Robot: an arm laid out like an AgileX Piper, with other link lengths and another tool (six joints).
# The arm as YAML. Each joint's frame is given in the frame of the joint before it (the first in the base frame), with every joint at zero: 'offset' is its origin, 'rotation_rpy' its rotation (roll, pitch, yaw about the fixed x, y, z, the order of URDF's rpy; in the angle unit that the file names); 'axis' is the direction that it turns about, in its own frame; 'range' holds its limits. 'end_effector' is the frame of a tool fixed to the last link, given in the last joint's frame.
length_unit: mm
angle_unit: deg
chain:
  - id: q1
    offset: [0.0, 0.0, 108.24]
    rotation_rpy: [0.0, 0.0, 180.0]
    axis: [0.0, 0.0, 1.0]
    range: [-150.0, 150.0]
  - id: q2
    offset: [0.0, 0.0, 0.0]
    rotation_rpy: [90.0, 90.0, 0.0]
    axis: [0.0, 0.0, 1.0]
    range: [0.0, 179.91]
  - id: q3
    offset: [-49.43, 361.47, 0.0]
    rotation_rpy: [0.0, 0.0, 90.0]
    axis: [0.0, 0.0, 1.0]
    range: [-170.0, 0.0]
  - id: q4
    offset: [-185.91, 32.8, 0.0]
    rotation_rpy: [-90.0, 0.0, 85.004]
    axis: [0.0, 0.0, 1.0]
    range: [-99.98, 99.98]
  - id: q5
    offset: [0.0, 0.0, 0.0]
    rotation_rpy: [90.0, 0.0, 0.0]
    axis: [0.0, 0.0, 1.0]
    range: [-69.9, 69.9]
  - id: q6
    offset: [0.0, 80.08, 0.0]
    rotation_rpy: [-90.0, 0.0, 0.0]
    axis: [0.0, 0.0, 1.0]
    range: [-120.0, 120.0]
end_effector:
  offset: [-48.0, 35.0, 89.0]
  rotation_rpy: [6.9, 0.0, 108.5]
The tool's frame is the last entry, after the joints.
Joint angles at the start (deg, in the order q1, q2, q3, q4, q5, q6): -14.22, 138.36, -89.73, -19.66, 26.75, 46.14
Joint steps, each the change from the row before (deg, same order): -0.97, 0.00, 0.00, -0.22, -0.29, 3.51; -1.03, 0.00, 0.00, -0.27, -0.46, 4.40; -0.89, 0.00, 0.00, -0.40, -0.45, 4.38; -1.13, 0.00, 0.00, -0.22, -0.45, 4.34; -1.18, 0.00, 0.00, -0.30, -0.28, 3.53; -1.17, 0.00, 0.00, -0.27, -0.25, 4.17; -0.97, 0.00, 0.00, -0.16, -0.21, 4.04; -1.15, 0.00, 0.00, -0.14, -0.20, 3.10; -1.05, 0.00, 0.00, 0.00, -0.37, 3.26; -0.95, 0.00, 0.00, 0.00, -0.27, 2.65; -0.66, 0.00, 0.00, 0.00, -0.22, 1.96; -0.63, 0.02, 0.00, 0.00, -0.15, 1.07; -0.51, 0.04, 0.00, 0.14, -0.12, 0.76
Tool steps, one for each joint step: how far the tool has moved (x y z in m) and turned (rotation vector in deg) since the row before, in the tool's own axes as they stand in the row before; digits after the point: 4 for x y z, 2 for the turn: 0.0029, -0.0029, 0.0016, 0.38, 0.61, 4.16; 0.0018, -0.0031, 0.0019, 0.48, 0.57, 5.07; 0.0008, -0.0029, 0.0018, 0.49, 0.48, 4.81; 0.0012, -0.0044, 0.0022, 0.47, 0.55, 5.14; 0.0019, -0.0058, 0.0023, 0.50, 0.61, 4.29; 0.0010, -0.0054, 0.0022, 0.49, 0.68, 4.94; -0.0002, -0.0041, 0.0018, 0.38, 0.61, 4.73; 0.0004, -0.0063, 0.0023, 0.44, 0.55, 3.98; -0.0010, -0.0052, 0.0022, 0.34, 0.37, 4.19; -0.0010, -0.0051, 0.0020, 0.31, 0.35, 3.49; -0.0011, -0.0034, 0.0014, 0.21, 0.21, 2.55; -0.0005, -0.0040, 0.0015, 0.21, 0.18, 1.62; -0.0003, -0.0030, 0.0013, 0.12, 0.18, 1.33
